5 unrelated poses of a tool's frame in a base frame.
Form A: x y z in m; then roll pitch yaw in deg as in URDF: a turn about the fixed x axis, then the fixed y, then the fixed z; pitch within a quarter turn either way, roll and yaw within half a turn.
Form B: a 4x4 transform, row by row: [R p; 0 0 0 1], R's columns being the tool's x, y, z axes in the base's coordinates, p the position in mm. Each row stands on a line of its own. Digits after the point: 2 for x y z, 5 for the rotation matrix.
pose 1, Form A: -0.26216 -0.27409 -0.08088 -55.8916 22.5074 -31.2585
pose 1, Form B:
0.78972 0.02004 0.61314 -262.16
-0.47938 0.64382 0.59640 -274.09
-0.38280 -0.76491 0.51805 -80.88
0 0 0 1

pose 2, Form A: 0.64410 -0.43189 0.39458 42.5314 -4.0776 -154.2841
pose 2, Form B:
-0.89868 0.36306 -0.24611 644.10
-0.43281 -0.64306 0.63178 -431.89
0.07111 0.67428 0.73504 394.58
0 0 0 1

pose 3, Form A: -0.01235 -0.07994 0.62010 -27.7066 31.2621 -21.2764
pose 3, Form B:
0.79654 0.09642 0.59685 -12.35
-0.31018 0.91255 0.26653 -79.94
-0.51895 -0.39744 0.75679 620.10
0 0 0 1

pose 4, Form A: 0.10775 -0.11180 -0.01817 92.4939 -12.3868 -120.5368
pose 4, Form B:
-0.49626 0.07141 -0.86523 107.75
-0.84125 0.20669 0.49957 -111.80
0.21451 0.97580 -0.04250 -18.17
0 0 0 1

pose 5, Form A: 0.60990 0.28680 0.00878 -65.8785 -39.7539 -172.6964
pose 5, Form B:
-0.76256 -0.52696 0.37525 609.90
-0.09773 -0.47956 -0.87205 286.80
0.63949 -0.70167 0.31419 8.78
0 0 0 1

